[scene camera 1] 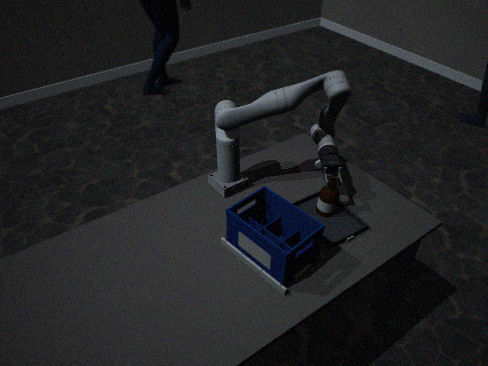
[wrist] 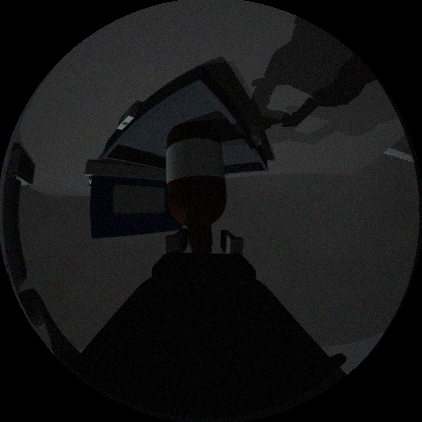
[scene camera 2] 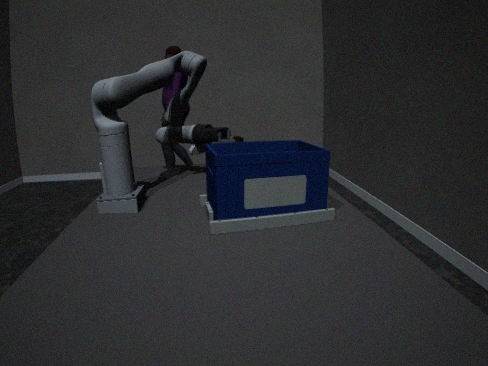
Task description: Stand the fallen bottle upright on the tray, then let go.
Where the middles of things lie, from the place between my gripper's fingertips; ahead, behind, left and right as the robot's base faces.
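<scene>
Positions from my hand: bottle (wrist: 196, 195), 1 cm to the right of it, 1 cm behind it, 6 cm below it; rail (scene camera 2: 289, 219), 10 cm ahead of it, 41 cm to the right of it, 13 cm below it. Going by their middles, the bottle is the nearest to my hand of the things named here.
</scene>
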